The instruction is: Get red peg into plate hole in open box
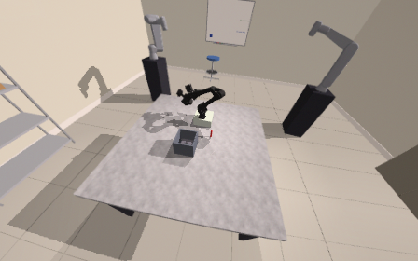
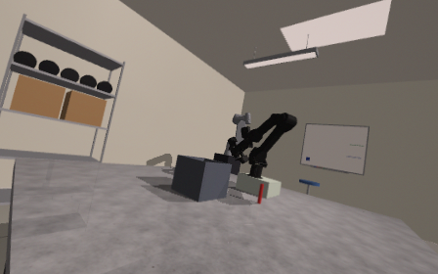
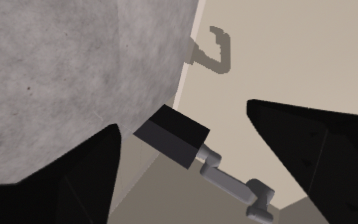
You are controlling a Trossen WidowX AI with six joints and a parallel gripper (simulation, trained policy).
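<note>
The red peg lies 26 cm ahead of my gripper tip, 42 cm to the left of it and 13 cm below it.
</note>
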